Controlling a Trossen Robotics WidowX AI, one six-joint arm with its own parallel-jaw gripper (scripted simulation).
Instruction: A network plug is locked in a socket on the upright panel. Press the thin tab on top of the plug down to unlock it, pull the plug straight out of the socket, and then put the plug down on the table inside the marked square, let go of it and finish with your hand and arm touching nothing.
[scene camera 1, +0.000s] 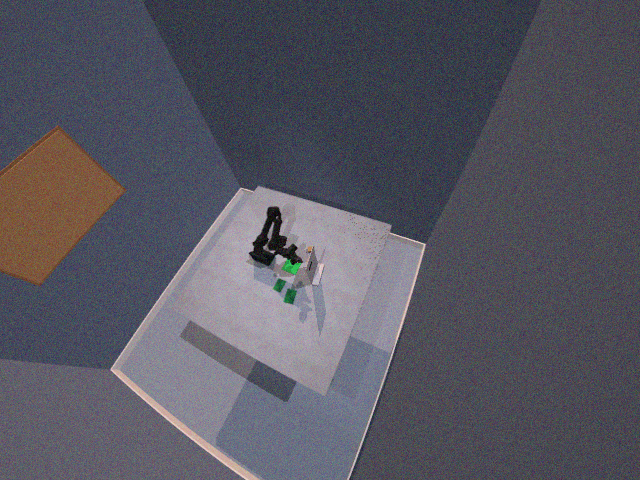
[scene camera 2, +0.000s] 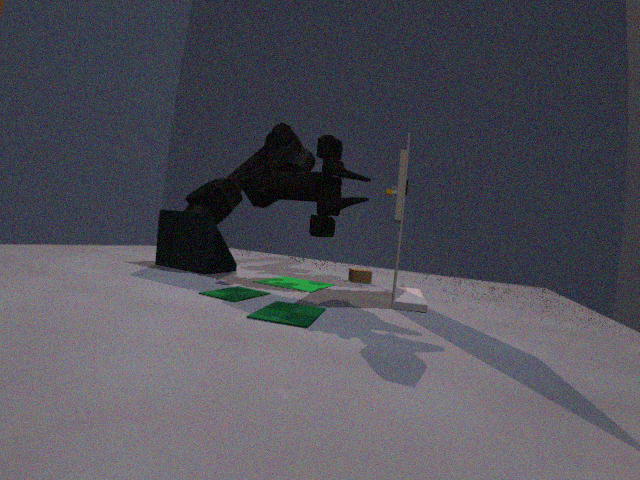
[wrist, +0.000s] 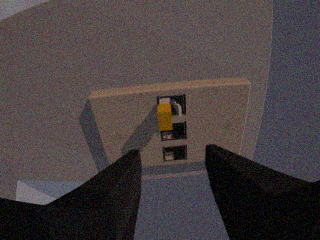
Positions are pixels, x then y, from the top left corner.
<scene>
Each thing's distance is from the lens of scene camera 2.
my gripper (scene camera 2: 369, 189): 61 cm
upright panel (scene camera 2: 403, 298): 56 cm
</scene>
